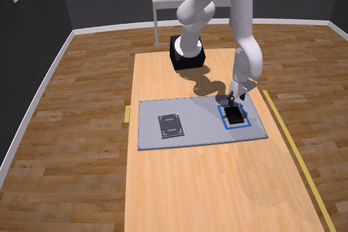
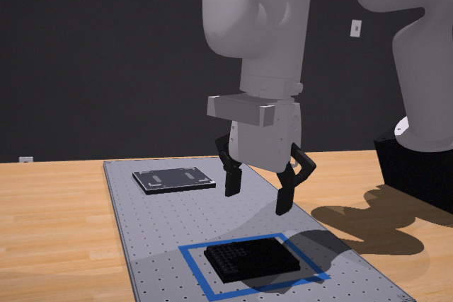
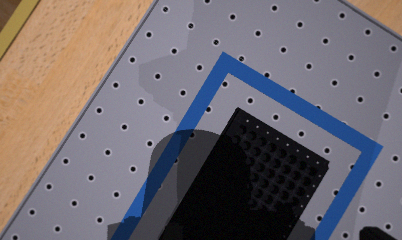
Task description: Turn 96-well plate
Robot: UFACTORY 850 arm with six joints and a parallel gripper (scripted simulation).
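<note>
Right now the black 96-well plate is 100 mm below my hand. Round my hand: plate nest N1 (70 mm ahead, 360 mm to the right, 100 mm below).
</note>
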